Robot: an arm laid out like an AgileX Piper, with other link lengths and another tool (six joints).
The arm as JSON. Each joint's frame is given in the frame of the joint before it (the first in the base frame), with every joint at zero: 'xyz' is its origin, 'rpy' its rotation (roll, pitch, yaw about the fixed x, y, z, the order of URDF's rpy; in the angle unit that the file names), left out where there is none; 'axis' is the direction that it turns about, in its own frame. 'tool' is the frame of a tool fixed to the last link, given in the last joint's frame.
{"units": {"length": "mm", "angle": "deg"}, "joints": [
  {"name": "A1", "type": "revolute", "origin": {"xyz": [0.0, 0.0, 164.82]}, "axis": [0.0, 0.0, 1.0]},
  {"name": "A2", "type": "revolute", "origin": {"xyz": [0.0, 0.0, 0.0]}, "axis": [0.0, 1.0, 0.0]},
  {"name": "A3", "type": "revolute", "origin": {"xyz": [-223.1, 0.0, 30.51]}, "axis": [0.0, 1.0, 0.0]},
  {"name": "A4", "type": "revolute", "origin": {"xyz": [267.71, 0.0, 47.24]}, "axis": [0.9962, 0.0, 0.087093]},
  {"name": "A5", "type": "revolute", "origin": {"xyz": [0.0, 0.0, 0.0]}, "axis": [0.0, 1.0, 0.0]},
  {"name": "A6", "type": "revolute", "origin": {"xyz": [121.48, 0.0, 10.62]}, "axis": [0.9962, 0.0, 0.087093]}
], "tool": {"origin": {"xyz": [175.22, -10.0, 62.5], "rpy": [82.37, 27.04, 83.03]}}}
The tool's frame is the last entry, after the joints.
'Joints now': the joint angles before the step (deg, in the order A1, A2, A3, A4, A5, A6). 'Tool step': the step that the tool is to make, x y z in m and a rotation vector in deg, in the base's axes. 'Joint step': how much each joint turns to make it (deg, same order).
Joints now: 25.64, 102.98, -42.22, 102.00, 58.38, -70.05
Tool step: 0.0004, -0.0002, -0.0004, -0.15, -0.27, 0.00
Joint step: 0.02, -0.02, 0.01, 0.00, -0.18, -0.25
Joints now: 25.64, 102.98, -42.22, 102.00, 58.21, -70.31
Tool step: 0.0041, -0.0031, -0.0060, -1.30, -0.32, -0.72
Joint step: 0.00, -0.01, 0.00, -0.13, -1.51, -0.04
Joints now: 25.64, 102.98, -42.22, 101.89, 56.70, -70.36
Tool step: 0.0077, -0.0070, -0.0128, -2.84, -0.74, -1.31
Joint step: 0.01, -0.02, 0.01, -0.47, -3.18, -0.09
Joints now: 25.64, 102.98, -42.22, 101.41, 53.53, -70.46
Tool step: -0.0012, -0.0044, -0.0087, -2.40, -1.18, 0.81
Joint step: -0.07, -0.27, 0.00, -2.19, -1.73, -0.08
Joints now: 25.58, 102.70, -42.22, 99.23, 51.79, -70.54
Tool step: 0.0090, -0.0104, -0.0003, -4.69, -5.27, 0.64
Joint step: 0.00, -3.28, 0.00, -4.31, -4.90, -0.07
